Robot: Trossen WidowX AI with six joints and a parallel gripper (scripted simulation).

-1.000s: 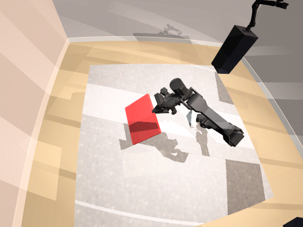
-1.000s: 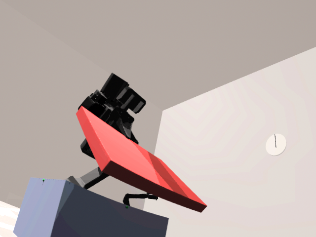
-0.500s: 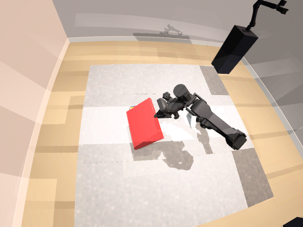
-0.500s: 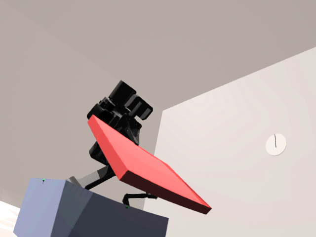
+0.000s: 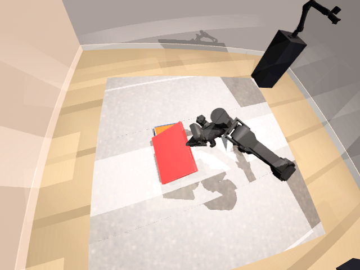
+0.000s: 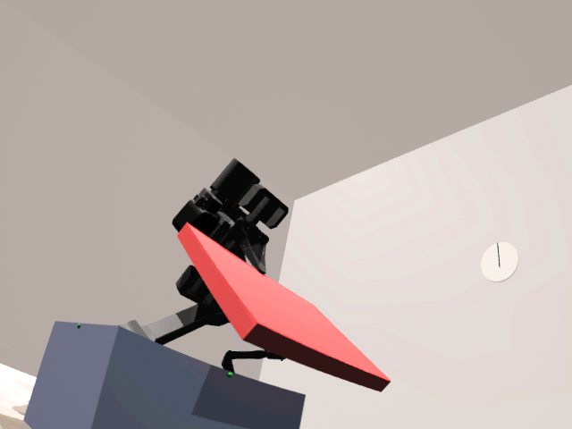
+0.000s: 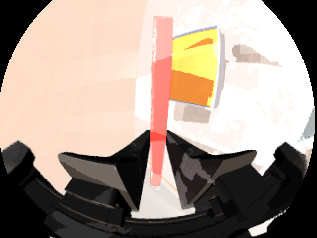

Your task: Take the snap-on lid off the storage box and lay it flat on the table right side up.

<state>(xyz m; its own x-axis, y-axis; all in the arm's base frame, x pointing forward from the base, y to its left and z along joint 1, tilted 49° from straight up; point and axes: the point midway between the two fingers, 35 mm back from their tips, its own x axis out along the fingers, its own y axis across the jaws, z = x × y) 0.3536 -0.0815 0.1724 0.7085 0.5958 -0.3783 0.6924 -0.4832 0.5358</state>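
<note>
Now: gripper tip 60 mm short of the red lid, 50 mm above it and 10 mm to the right of it. From my gripper tip the other things lie so: storage box: 190 mm below, 110 mm to the right, 60 mm ahead.
</note>
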